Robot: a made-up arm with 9 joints. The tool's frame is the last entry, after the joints.
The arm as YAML. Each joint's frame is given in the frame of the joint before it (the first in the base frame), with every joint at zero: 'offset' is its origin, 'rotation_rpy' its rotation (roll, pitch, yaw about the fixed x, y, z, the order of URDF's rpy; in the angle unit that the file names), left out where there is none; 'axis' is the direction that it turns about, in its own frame. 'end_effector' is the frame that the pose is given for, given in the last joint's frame.
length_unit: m
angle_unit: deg
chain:
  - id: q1
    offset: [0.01, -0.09, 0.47]
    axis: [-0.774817, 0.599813, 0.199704]
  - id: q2
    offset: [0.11, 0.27, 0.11]
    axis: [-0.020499, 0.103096, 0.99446]
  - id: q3
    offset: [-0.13, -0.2, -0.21]
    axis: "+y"
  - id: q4
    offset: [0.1, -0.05, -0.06]
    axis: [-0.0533, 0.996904, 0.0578]
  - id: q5
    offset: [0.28, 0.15, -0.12]
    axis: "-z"
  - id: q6
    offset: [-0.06, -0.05, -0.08]
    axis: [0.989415, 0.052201, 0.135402]
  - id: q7
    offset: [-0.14, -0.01, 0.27]
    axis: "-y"
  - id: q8
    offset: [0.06, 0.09, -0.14]
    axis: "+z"
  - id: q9
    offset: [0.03, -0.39, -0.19]
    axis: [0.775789, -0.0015, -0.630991]
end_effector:
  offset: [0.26, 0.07, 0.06]
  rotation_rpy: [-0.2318, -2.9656, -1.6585]
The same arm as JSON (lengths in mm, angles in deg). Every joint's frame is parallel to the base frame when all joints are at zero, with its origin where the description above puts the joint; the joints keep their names.
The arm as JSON. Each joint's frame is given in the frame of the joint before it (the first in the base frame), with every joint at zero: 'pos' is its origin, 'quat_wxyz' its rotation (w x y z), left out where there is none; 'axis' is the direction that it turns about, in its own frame. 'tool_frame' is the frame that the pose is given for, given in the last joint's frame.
{"length_unit": "mm", "angle_unit": "deg", "joints": [{"joint": "q1", "pos": [10.0, -90.0, 470.0], "axis": [-0.774817, 0.599813, 0.199704]}, {"joint": "q2", "pos": [110.0, 270.0, 110.0], "axis": [-0.020499, 0.103096, 0.99446]}, {"joint": "q3", "pos": [-130.0, -200.0, -210.0], "axis": "+y"}, {"joint": "q4", "pos": [100.0, -50.0, -60.0], "axis": [-0.0533, 0.996904, 0.0578]}, {"joint": "q5", "pos": [280.0, 150.0, -120.0], "axis": "-z"}, {"joint": "q6", "pos": [-60.0, -50.0, -80.0], "axis": [0.989415, 0.052201, 0.135402]}, {"joint": "q7", "pos": [-140.0, -10.0, 270.0], "axis": "-y"}, {"joint": "q8", "pos": [60.0, 90.0, -140.0], "axis": "+z"}, {"joint": "q9", "pos": [30.0, -390.0, -190.0], "axis": [0.775789, -0.0015, -0.630991]}], "tool_frame": {"pos": [260.0, 70.0, 60.0], "quat_wxyz": [0.999558, -0.002396, -0.025845, -0.01452]}}
